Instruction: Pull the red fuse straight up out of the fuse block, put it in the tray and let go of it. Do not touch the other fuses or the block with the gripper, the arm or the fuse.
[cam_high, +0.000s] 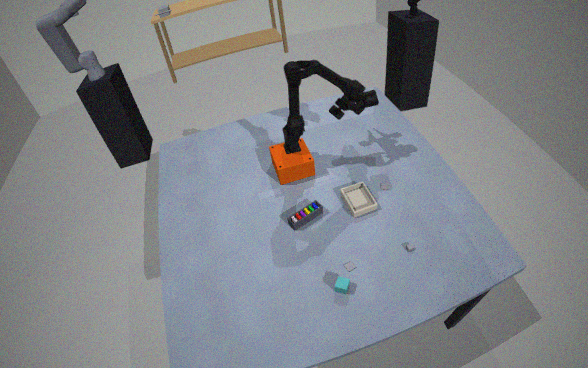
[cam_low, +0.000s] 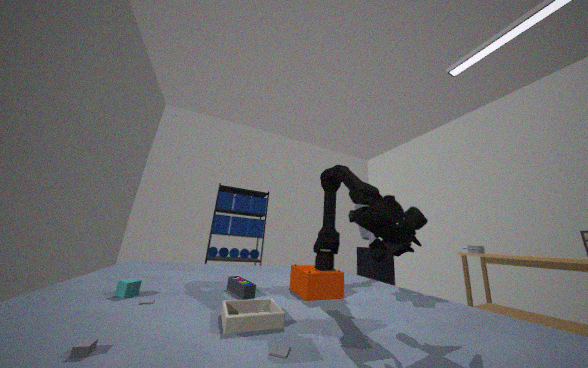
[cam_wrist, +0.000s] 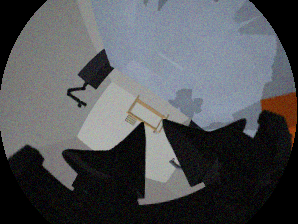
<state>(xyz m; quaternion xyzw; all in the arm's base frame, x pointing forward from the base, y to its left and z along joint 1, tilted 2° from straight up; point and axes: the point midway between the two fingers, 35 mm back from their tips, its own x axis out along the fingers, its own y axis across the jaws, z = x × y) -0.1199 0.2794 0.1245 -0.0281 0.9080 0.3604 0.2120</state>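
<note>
Now: gripper tip 470 mm short of the red fuse, 340 mm to the left of it and 170 mm above it. Also, from my gripper tip: beige tray (450 mm ahead, 190 mm below, 100 mm to the right); purple fuse (470 mm ahead, 320 mm to the right, 170 mm below); white fuse (480 mm ahead, 360 mm to the right, 170 mm below).
</note>
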